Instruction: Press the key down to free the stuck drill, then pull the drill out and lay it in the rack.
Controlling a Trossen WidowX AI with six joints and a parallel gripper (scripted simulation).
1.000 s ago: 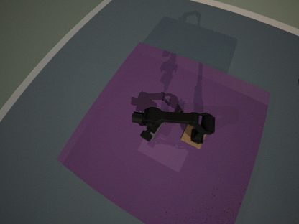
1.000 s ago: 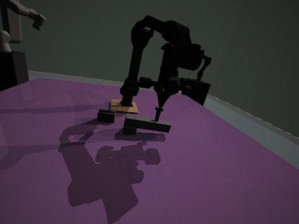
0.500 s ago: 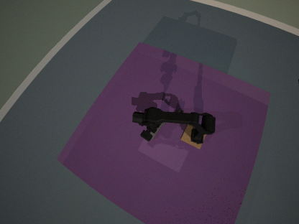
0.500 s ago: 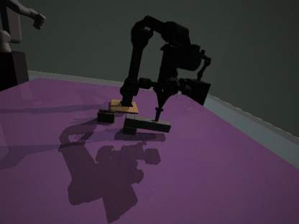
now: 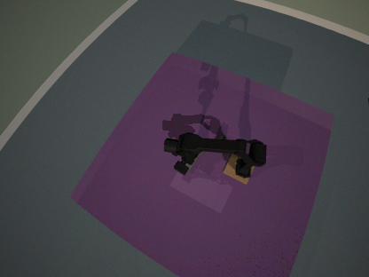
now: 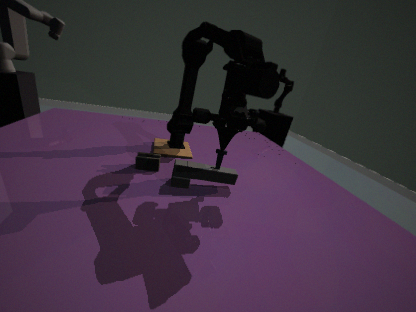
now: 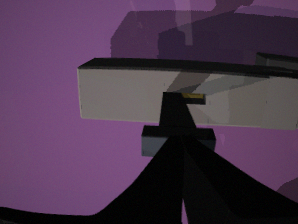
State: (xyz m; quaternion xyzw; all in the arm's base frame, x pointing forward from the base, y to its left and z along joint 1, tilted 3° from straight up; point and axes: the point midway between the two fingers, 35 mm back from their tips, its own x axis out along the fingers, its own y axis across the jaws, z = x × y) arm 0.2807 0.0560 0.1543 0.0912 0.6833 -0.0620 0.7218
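The key lies 30 mm below my gripper tip. The rest, counted from my gripper tip: drill 70 mm below, 60 mm to the right, 10 mm behind; then block 80 mm below, 40 mm to the right, 10 mm behind; then rack 180 mm to the right, 120 mm behind, 100 mm below.
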